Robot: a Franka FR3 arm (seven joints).
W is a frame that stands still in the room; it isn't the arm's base.
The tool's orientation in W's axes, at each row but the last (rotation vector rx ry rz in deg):
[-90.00, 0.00, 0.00]
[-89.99, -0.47, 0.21]
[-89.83, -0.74, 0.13]
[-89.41, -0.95, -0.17]
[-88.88, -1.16, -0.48]
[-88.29, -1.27, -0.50]
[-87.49, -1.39, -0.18]
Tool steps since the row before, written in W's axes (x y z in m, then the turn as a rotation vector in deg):
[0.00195, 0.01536, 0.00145, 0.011, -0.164, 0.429]
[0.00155, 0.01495, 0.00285, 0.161, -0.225, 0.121]
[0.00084, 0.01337, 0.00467, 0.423, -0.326, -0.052]
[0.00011, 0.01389, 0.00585, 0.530, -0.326, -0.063]
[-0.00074, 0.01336, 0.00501, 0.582, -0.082, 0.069]
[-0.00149, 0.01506, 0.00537, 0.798, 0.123, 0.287]
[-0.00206, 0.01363, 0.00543, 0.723, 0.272, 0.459]
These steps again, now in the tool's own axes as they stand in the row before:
[0.00195, -0.00145, 0.01536, 0.011, -0.429, -0.164]
[0.00167, -0.00284, 0.01494, 0.160, -0.121, -0.226]
[0.00100, -0.00462, 0.01337, 0.419, 0.054, -0.330]
[0.00030, -0.00570, 0.01395, 0.526, 0.066, -0.331]
[-0.00055, -0.00476, 0.01346, 0.583, -0.060, -0.085]
[-0.00126, -0.00495, 0.01523, 0.805, -0.267, 0.124]
[-0.00178, -0.00486, 0.01388, 0.735, -0.434, 0.282]

